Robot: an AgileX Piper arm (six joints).
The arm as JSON. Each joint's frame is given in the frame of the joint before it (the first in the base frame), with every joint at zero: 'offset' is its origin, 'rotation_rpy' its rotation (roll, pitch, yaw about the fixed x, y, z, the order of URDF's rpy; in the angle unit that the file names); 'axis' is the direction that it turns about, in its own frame. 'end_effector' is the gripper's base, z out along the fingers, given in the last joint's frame.
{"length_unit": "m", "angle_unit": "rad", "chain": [
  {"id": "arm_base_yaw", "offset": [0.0, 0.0, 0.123], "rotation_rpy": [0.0, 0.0, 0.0], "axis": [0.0, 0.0, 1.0]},
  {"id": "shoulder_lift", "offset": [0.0, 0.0, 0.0], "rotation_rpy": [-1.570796, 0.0, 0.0], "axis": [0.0, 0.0, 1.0]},
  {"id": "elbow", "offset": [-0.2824, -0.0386, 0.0], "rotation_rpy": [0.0, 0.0, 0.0], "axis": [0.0, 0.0, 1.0]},
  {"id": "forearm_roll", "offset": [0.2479, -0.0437, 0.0], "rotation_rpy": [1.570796, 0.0, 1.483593], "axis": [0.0, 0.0, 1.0]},
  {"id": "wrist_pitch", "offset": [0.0, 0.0, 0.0], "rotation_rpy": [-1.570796, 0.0, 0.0], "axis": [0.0, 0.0, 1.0]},
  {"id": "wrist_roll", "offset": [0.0, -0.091, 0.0], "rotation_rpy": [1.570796, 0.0, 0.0], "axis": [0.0, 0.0, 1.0]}
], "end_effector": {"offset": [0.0, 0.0, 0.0], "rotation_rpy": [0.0, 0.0, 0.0]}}
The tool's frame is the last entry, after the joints.
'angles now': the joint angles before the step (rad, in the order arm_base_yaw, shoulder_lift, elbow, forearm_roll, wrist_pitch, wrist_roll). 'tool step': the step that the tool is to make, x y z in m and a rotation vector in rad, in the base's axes. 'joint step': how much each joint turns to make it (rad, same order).
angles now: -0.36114, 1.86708, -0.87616, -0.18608, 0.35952, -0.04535
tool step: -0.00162, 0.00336, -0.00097, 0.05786, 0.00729, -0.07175
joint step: 0.00001, 0.00001, 0.00000, 0.08828, 0.02752, 0.00000
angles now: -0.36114, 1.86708, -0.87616, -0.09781, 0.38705, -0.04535
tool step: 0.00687, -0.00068, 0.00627, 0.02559, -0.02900, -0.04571
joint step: 0.00000, -0.00225, -0.02978, 0.05380, 0.01406, 0.00350
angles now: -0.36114, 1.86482, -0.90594, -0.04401, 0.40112, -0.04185
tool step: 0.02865, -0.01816, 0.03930, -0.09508, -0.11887, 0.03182
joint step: -0.01240, -0.02282, -0.14246, -0.06378, 0.02019, 0.00003
